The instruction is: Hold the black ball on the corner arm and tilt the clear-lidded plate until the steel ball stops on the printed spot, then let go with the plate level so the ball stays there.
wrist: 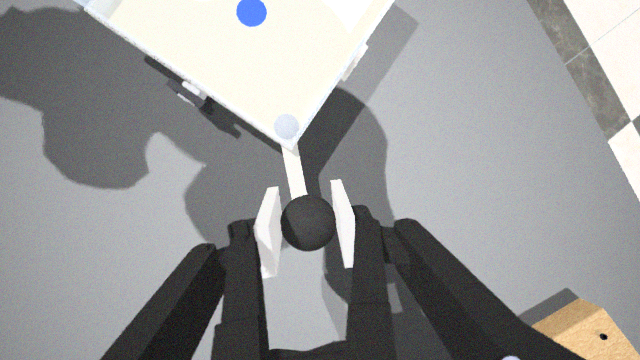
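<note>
My gripper (306, 202) is shut on the black ball (308, 223), which sits between its two white pads at the lower middle. A thin white corner arm (295, 172) runs from the ball up to the nearest corner of the clear-lidded plate (200, 55). The plate is cream with pale clear walls, and its far part is cut off by the top of the view. The pale grey steel ball (286, 126) lies in the corner nearest my gripper. The blue printed spot (251, 12) is near the top of the view, apart from the steel ball. The plate's exact tilt is hard to tell.
A wooden block (582, 327) with a dark hole is at the lower right. The grey table top (480, 150) carries dark shadows of the plate and arm. Beyond its right edge, a tiled floor (612, 50) shows. Small white and dark parts stick out along the plate's sides.
</note>
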